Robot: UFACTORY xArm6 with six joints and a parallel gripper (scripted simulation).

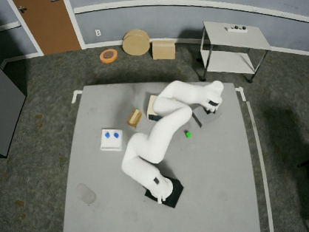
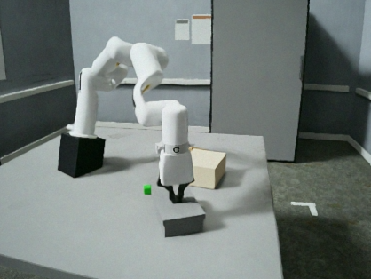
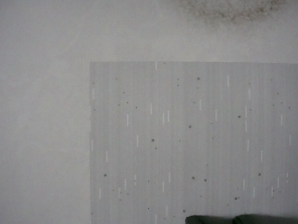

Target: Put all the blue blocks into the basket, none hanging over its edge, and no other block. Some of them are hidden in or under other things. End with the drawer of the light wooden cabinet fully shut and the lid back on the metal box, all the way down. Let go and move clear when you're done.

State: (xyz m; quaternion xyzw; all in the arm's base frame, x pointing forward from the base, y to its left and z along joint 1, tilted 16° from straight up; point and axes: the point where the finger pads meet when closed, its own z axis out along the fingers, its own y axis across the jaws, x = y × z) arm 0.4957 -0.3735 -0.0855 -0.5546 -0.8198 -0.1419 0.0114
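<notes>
The metal box is 60 mm below my hand. From my hand the other things lie so: lid (30 mm below); light wooden cabinet (320 mm to the left, 60 mm ahead, 40 mm below); green block (160 mm to the left, 140 mm behind, 70 mm below).
</notes>
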